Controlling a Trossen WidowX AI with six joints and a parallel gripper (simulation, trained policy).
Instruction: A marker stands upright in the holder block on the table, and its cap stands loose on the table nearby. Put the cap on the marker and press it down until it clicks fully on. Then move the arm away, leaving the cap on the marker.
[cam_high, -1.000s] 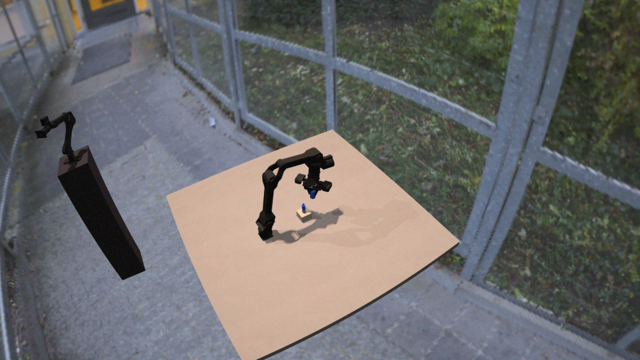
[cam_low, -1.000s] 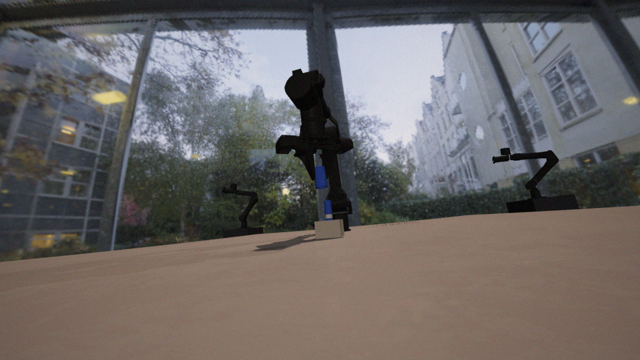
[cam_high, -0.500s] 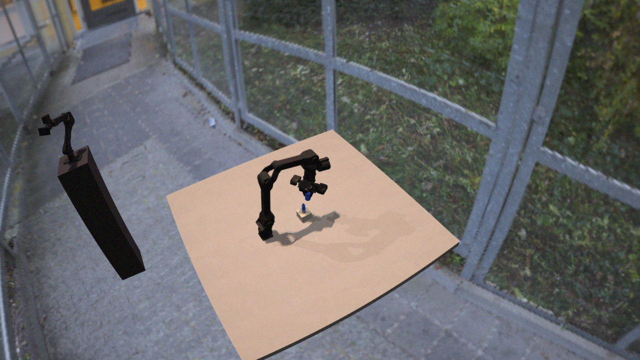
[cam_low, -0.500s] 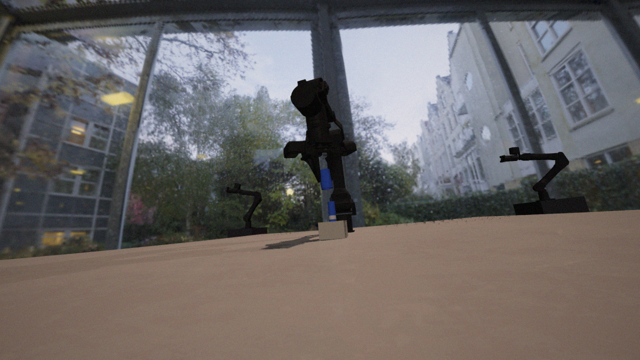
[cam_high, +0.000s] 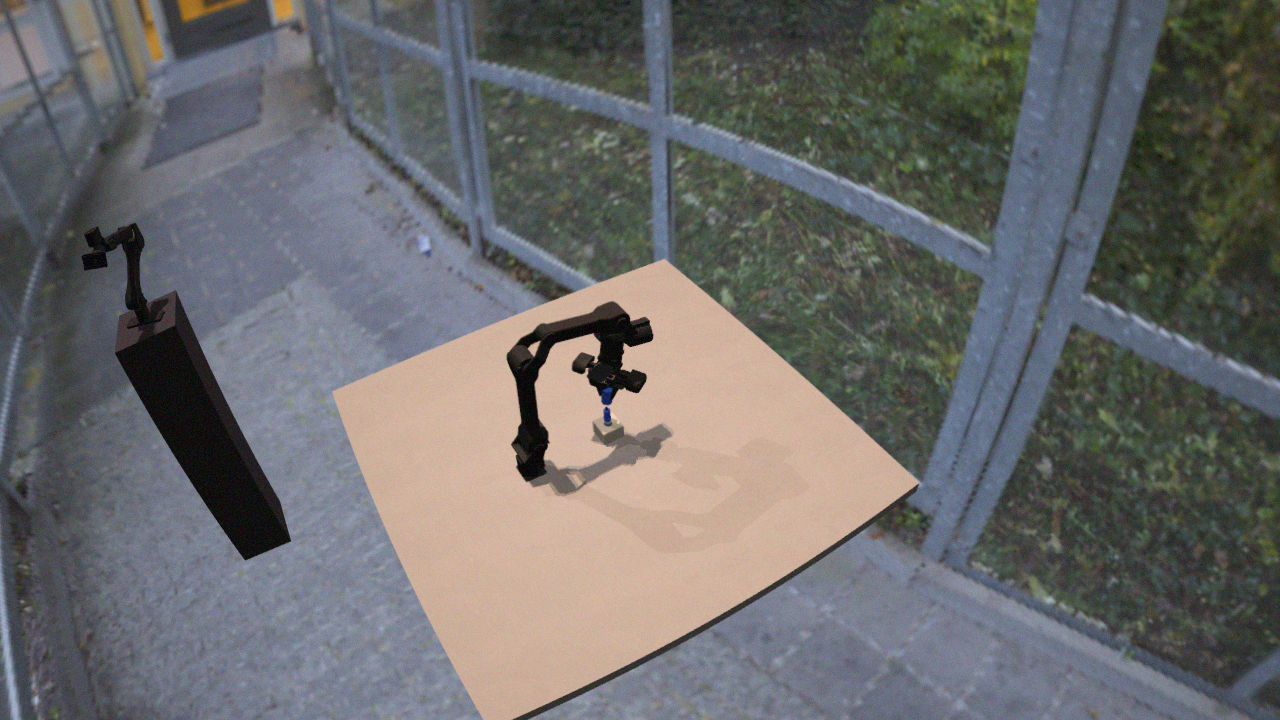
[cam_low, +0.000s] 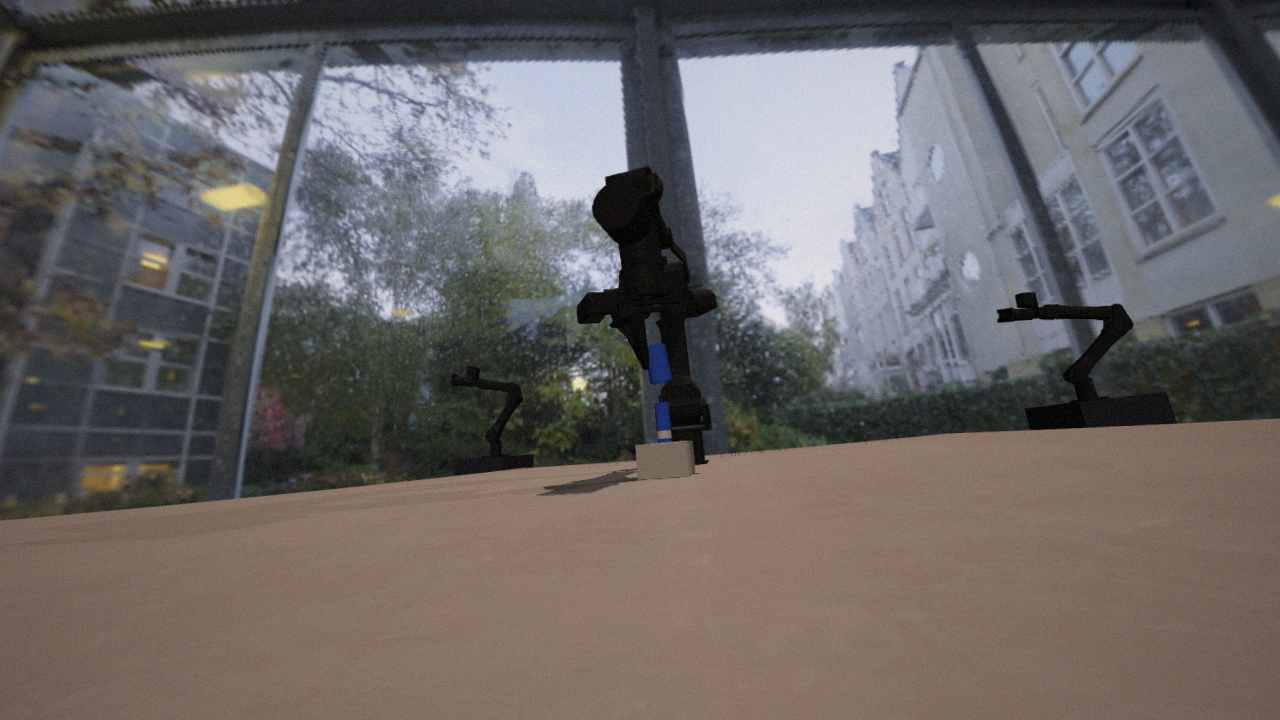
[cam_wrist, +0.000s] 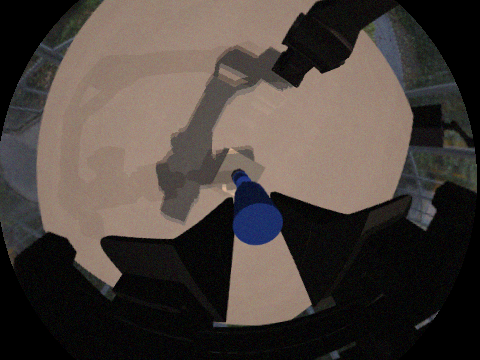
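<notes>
Now: gripper tip 120 mm above the holder block. The rest, counted from my gripper tip: blue cap (10 mm above).
</notes>
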